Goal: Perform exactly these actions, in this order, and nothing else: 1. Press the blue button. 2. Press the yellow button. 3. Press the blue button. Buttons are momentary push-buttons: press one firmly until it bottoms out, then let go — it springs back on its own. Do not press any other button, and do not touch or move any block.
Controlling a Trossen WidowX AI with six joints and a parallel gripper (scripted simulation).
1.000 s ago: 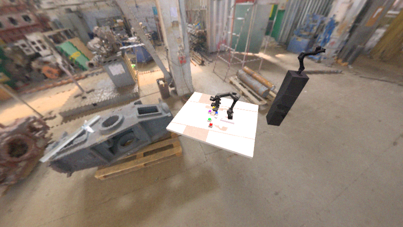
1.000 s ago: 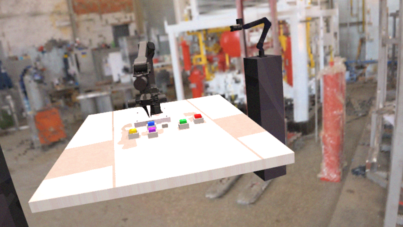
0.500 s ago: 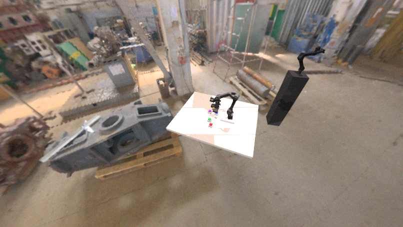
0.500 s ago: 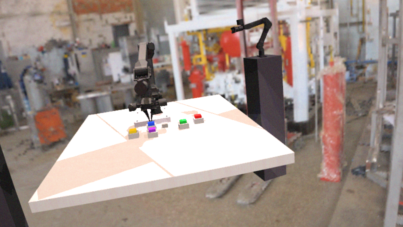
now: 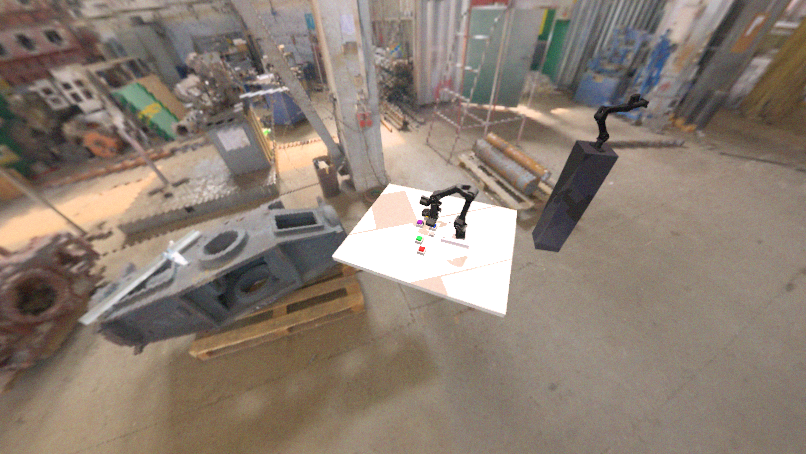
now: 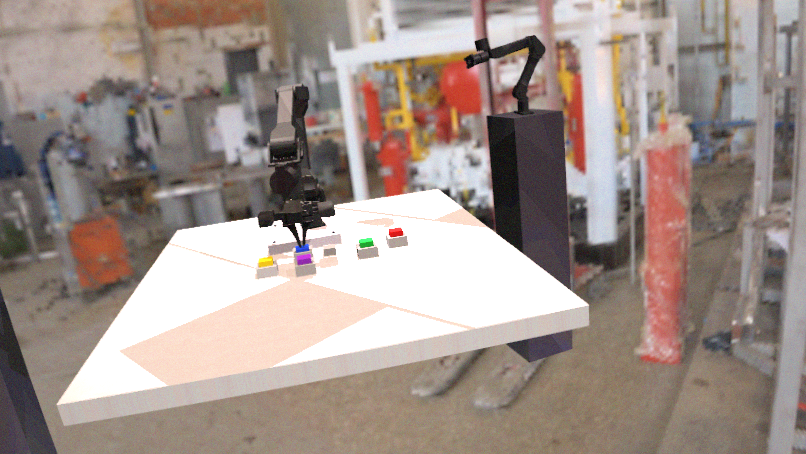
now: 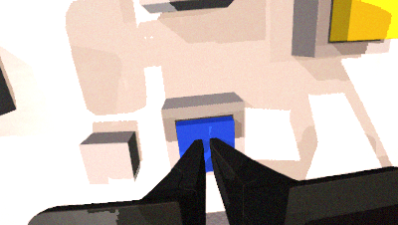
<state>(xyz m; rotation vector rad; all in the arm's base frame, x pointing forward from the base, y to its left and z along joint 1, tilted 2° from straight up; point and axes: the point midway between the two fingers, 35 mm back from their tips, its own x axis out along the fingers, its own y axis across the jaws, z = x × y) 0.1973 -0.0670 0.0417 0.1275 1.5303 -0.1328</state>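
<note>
The blue button is 10 mm below my gripper tip. Also, from my gripper tip: small grey block (70 mm to the left, 20 mm below); then yellow button (100 mm to the right, 50 mm ahead); then purple button (100 mm ahead, 10 mm to the right).
</note>
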